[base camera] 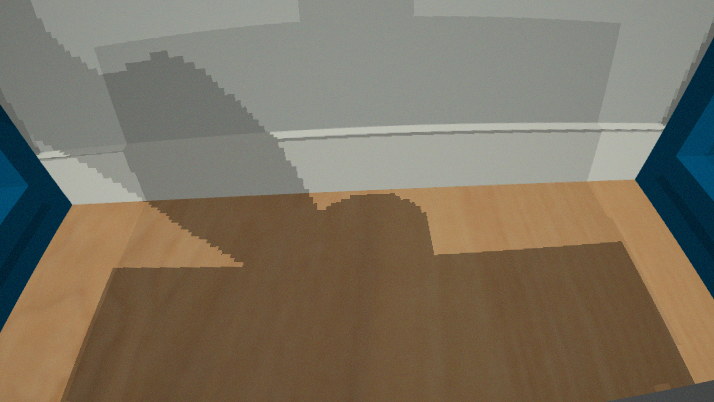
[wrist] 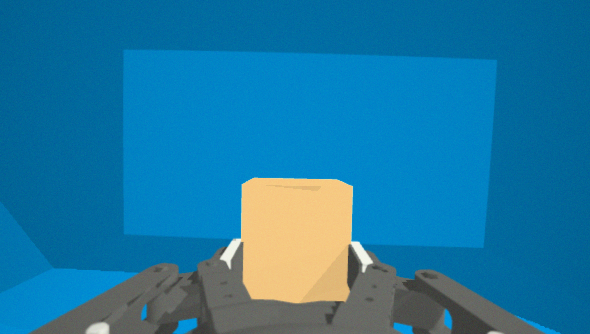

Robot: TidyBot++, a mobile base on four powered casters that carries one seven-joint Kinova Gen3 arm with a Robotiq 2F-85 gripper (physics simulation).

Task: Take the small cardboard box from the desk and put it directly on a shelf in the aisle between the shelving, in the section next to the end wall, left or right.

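Places are measured from the arm's base along level axes (x ahead, y left, z up), in metres.
Pixels of known places: gripper, between the fingertips: [wrist: 295, 256].
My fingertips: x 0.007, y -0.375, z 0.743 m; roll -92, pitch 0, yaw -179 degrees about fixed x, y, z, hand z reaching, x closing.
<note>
Ahead of a thing's pixels: the offset from my fingertips to its top centre. "pt": to the spot under its first point. Level surfaces: height alone.
The small cardboard box {0.000 m ahead, 0.015 m right, 0.043 m up} [wrist: 296, 235] is held upright between the fingers in the wrist view, one pad on each side. My gripper [wrist: 295, 256] is shut on it. Behind the box is a blue shelving panel [wrist: 310, 120], with a brighter lit rectangle on it. A lighter blue shelf surface {0.148 m down} [wrist: 65, 295] shows at the lower left, below and beyond the fingers. The box's underside is hidden, and I cannot tell how far it is above the shelf surface. The gripper and box do not show in the base camera view; an arm-shaped shadow falls on the wall and floor.
In the base camera view the grey end wall [base camera: 380, 80] with its white baseboard {pt 0.447 m ahead, 0.264 m left, 1.094 m down} [base camera: 450, 160] stands close ahead across the wooden floor {1.139 m down} [base camera: 505, 215]. Blue shelving stands close on the left [base camera: 40, 200] and on the right [base camera: 660, 165] of the aisle.
</note>
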